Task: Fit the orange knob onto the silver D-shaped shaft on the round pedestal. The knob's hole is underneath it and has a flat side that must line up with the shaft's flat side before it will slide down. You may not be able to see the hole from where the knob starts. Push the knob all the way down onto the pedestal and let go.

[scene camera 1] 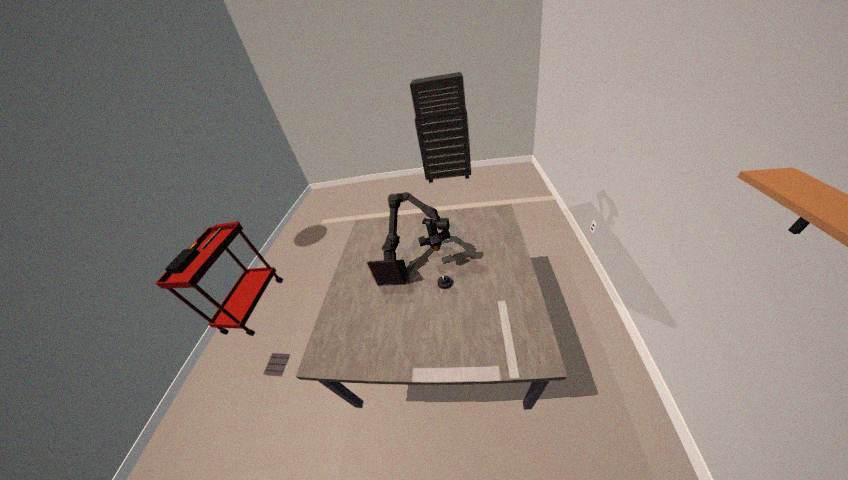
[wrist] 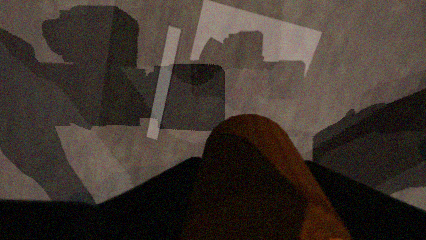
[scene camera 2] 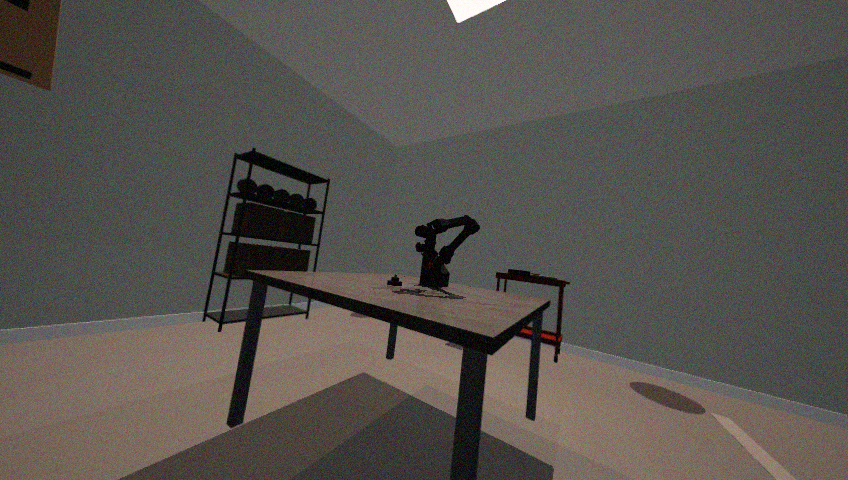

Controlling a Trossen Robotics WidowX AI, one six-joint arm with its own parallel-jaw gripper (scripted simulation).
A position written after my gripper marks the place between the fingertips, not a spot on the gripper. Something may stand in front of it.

Observation:
My gripper (wrist: pixel 248 168) holds an orange knob.

